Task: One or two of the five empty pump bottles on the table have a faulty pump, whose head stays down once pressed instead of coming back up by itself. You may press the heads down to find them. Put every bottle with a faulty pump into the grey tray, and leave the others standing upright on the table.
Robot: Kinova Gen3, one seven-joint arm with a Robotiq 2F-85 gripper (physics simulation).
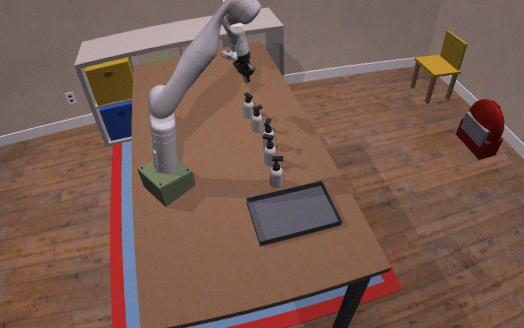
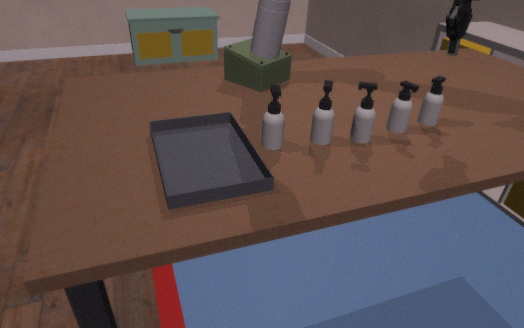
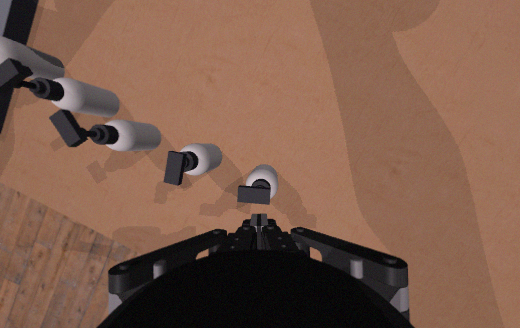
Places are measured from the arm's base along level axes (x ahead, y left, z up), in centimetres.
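Where they show: gripper, fingertip midpoint: [image 1: 247, 82] [image 2: 451, 55] [image 3: 259, 224]; arm's base, link origin: [image 1: 166, 166] [image 2: 264, 52].
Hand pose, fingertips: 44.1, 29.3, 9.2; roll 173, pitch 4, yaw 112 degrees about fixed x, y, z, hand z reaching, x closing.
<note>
Each offset is from my fingertips to the top centre of the thing, as dx, dy, dz. Level surfaces: height alone.
Five white pump bottles with black heads stand upright in a row. The one nearest the tray {-4.9, -46.0, -4.4} [image 1: 276, 177] [image 2: 273, 131], the second {-2.8, -33.9, -4.4} [image 1: 270, 155] [image 2: 322, 126] [image 3: 90, 97] and the middle one {+0.2, -24.4, -4.4} [image 1: 269, 130] [image 2: 363, 125] [image 3: 137, 136] have raised heads with thin stems showing. The fourth bottle {-0.5, -12.0, -5.9} [image 1: 257, 123] [image 2: 399, 116] [image 3: 206, 158] and the farthest bottle {-0.6, -0.9, -5.9} [image 1: 248, 108] [image 2: 430, 109] [image 3: 264, 173] have heads sitting low, close to the collars. My gripper [image 1: 247, 80] [image 2: 452, 52] [image 3: 259, 224] is shut and empty, above and apart from the farthest bottle's head. The grey tray {-5.0, -62.2, -15.4} [image 1: 292, 215] [image 2: 200, 160] is empty.
The arm's green base [image 1: 166, 185] [image 2: 256, 72] stands on the table {dz -18.4} [image 1: 200, 270] [image 2: 100, 215], across from the bottle row. A shelf unit [image 1: 180, 36] with yellow and blue bins stands beyond the table's far end. The bottles stand close together.
</note>
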